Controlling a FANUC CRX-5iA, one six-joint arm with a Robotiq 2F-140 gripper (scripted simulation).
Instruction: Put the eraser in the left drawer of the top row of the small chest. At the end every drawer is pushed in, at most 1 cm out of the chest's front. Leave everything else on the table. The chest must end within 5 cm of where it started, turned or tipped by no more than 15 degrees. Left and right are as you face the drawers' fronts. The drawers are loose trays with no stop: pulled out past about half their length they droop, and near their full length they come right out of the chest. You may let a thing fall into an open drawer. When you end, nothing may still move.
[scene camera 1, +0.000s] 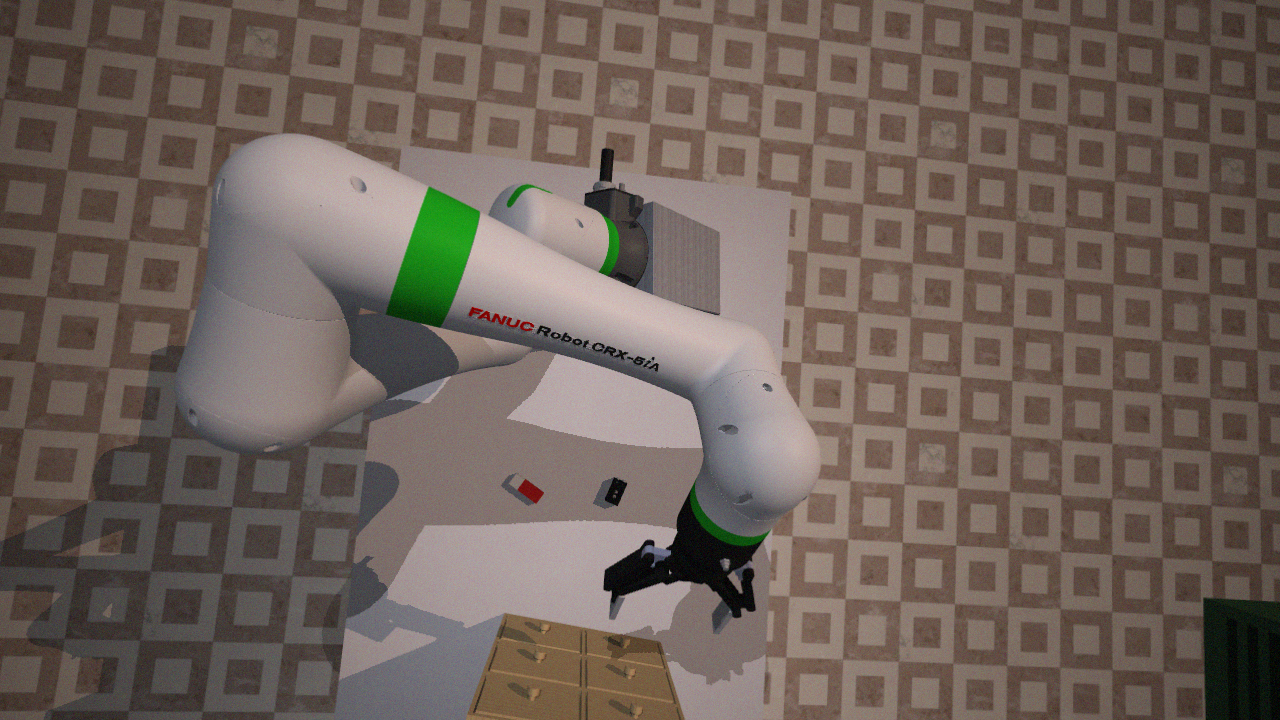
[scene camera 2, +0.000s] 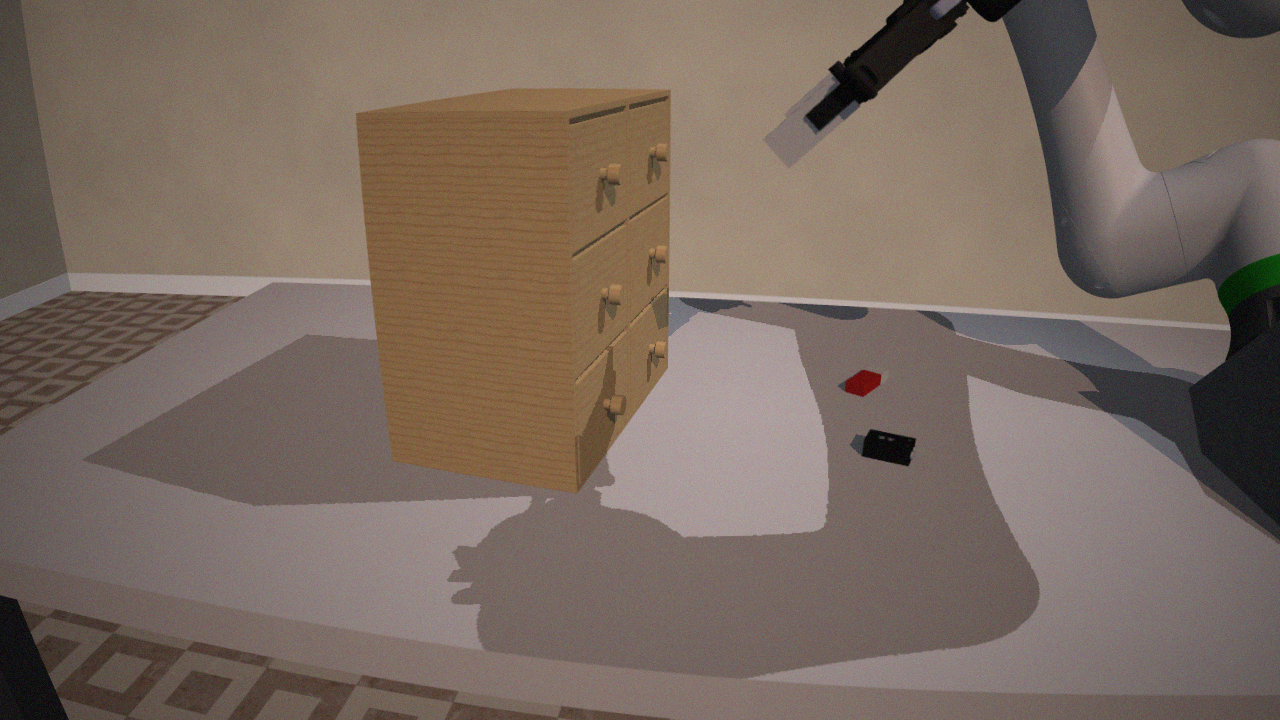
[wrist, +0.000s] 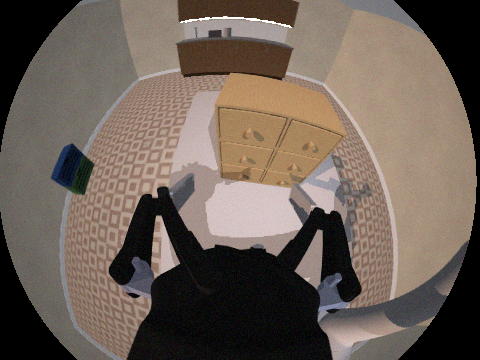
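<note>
My gripper (scene camera 2: 786, 138), (scene camera 1: 664, 616), (wrist: 242, 187). Small wooden chest (scene camera 2: 467, 200), (wrist: 241, 91). Small black block (scene camera 2: 878, 445). Eraser (scene camera 2: 861, 384). Drawer (scene camera 2: 648, 348). Another drawer (scene camera 2: 602, 389).
</note>
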